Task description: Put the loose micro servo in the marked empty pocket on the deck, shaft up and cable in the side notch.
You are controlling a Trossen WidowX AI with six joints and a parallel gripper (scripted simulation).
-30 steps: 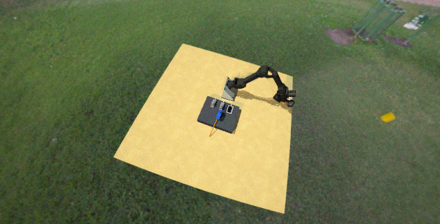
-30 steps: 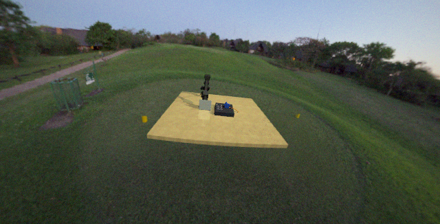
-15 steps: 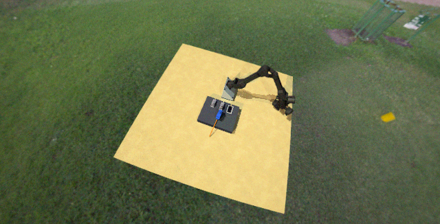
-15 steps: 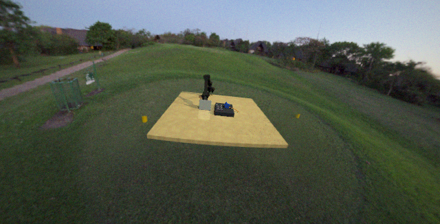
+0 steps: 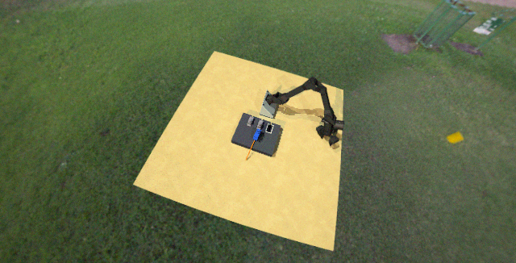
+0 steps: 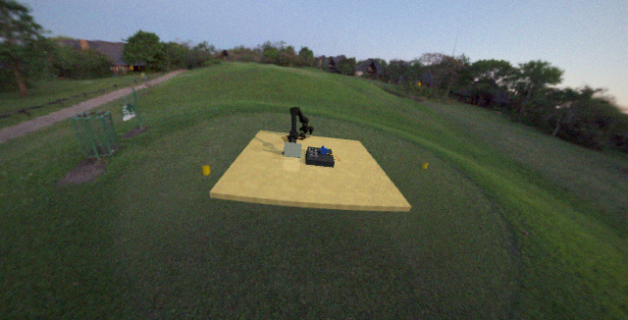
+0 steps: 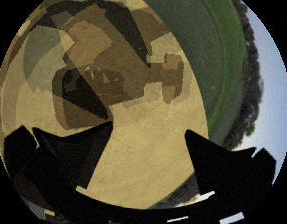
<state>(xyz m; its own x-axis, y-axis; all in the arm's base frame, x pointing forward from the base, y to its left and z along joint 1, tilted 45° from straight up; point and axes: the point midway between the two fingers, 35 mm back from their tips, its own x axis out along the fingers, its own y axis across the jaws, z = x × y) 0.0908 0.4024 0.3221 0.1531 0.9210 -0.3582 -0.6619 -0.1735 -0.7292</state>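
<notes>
Right now the dark deck is 200 mm ahead of my gripper tip and 500 mm to the right of it.
</notes>
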